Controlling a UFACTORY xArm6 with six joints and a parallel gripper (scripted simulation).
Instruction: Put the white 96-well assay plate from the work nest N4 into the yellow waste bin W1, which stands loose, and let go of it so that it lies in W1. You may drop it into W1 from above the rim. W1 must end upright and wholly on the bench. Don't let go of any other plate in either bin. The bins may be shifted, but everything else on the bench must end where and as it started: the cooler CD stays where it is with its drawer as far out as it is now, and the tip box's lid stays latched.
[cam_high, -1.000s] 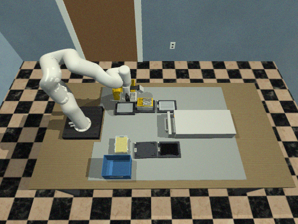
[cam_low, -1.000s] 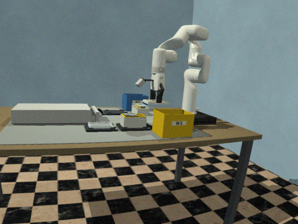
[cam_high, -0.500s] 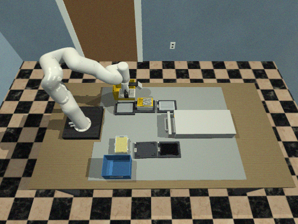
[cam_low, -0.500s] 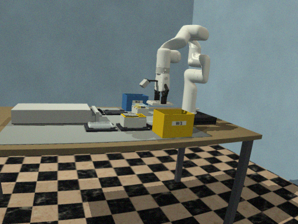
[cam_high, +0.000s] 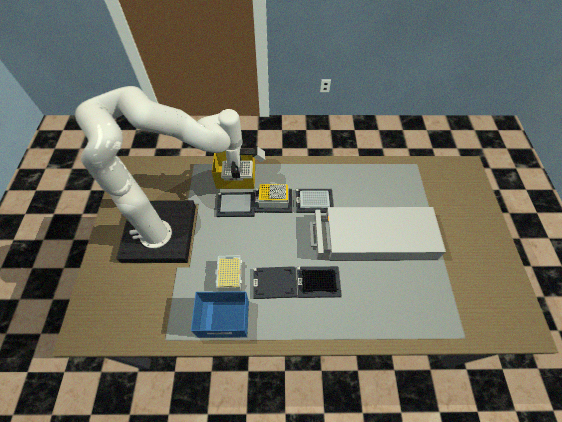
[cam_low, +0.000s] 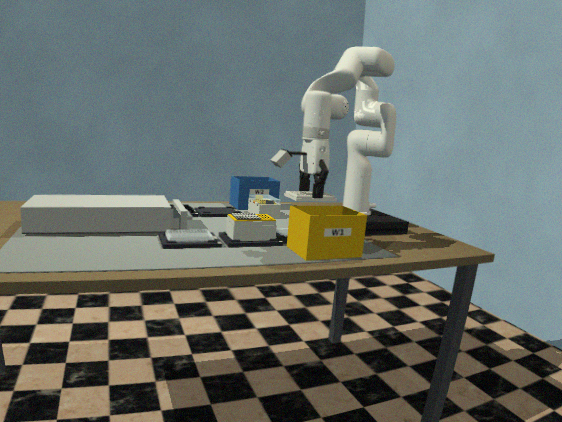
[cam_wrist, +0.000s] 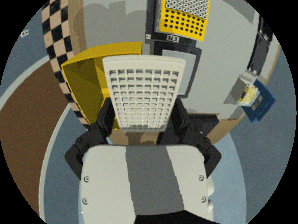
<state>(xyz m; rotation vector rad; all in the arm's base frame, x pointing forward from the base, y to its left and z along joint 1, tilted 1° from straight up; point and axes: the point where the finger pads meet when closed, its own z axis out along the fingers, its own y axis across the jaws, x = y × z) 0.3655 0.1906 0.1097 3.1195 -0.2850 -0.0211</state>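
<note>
Now: the yellow waste bin W1 12 cm below my hand, 7 cm to the left of it and 1 cm behind it. The rest, counted from my hand: dark work nest N4 (46 cm to the right, 15 cm below, 7 cm ahead); then white 96-well assay plate (1 cm below); then drawer (40 cm ahead, 33 cm to the right, 14 cm below).
</note>
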